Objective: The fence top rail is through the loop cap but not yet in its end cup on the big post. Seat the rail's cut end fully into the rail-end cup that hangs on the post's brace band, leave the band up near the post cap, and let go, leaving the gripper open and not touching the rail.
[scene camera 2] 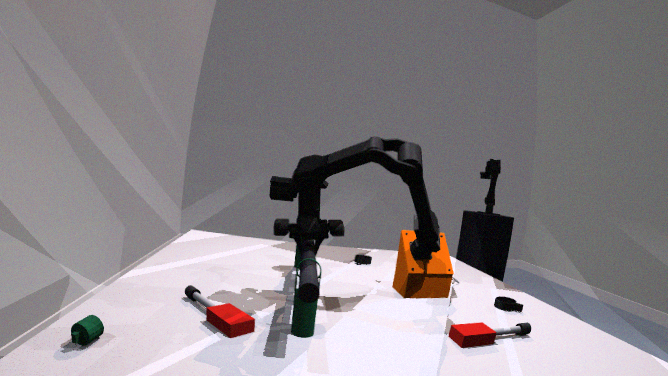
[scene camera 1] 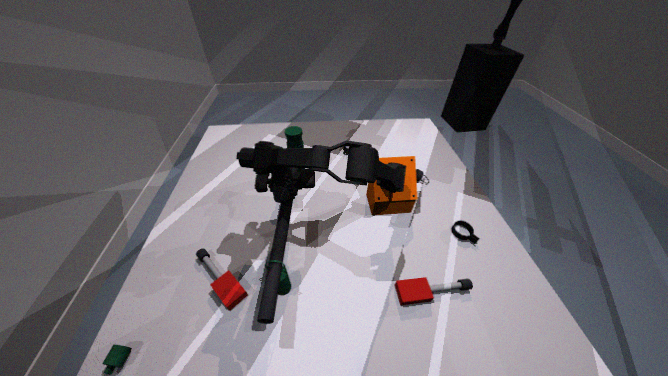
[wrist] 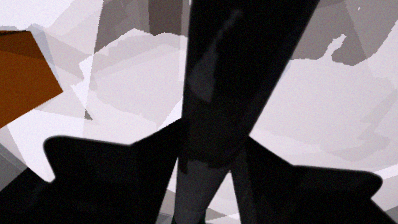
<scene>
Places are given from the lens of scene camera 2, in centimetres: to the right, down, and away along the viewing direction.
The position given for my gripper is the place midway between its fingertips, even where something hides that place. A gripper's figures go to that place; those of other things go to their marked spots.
my gripper (scene camera 2: 308, 255): -7, 19, 94
dark top rail (scene camera 2: 309, 290): -4, 16, 52
</scene>
